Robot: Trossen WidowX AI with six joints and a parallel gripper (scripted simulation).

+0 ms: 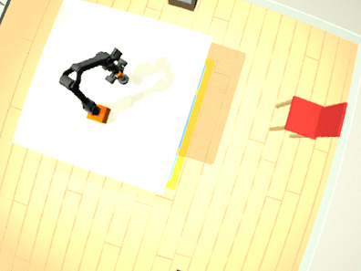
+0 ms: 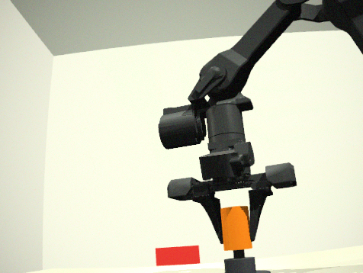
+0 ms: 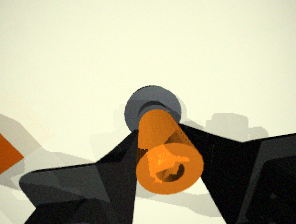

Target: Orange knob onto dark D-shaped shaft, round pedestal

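Now: the dark shaft 3 cm below my gripper tip. Round my gripper tip: orange knob 2 cm above.
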